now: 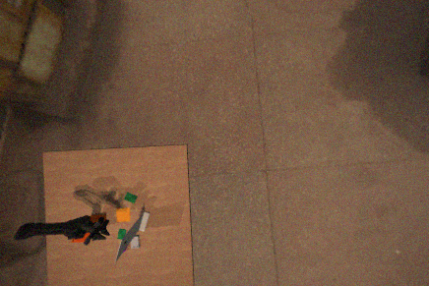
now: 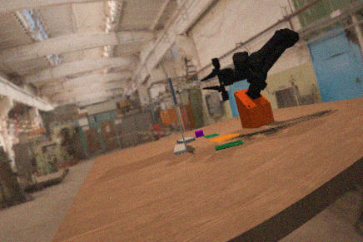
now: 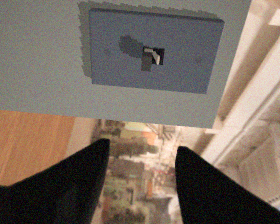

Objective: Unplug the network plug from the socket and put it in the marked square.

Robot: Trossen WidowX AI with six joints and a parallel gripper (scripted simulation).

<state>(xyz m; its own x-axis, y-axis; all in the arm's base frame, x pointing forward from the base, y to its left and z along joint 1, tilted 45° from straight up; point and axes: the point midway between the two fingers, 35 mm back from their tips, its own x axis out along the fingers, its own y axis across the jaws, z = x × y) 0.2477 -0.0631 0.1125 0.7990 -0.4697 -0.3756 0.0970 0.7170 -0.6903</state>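
Now: the grey network plug 110 mm ahead of my gripper tip and 50 mm to the right of it. Also, from my gripper tip: orange marked square 40 mm behind, 10 mm to the left, 250 mm below; then purple block 60 mm behind, 270 mm to the right, 240 mm below; then thin upright panel 130 mm ahead, 60 mm to the right, 100 mm below.
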